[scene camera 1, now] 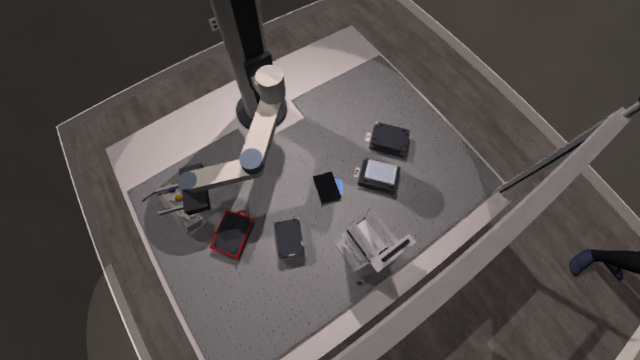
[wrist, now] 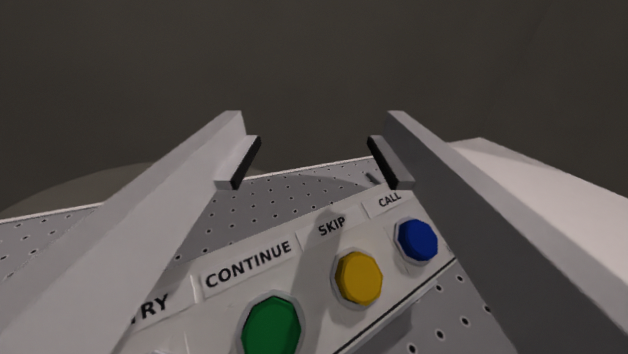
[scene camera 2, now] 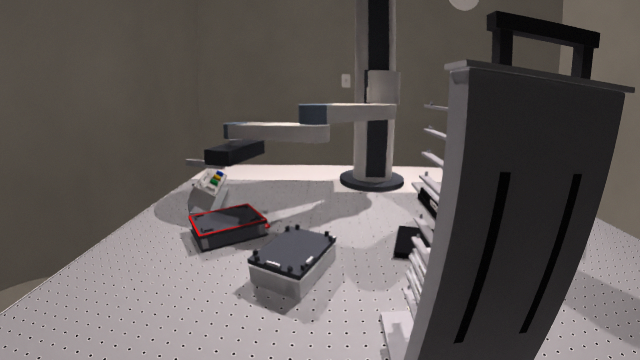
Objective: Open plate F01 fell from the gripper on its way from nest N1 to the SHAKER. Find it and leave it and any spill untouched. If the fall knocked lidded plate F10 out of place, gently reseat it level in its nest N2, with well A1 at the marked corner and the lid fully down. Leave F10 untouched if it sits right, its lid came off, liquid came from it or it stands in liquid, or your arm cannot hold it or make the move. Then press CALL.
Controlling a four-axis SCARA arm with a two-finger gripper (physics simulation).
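My gripper is shut with nothing between its fingers, above the sloped button panel. In the wrist view the blue CALL button is beside the right finger; the yellow SKIP button and green CONTINUE button are nearer. A black rectangular plate, probably F01, lies on the table beside a blue patch. A pale lidded plate, seemingly F10, is in a black nest; exact seating is too small to judge. Another black nest holds no visible plate.
A red-rimmed black block stands near the panel. A grey box with a black top stands beside it. A slotted rack with a handle stands near the table edge. A person's feet show on the floor.
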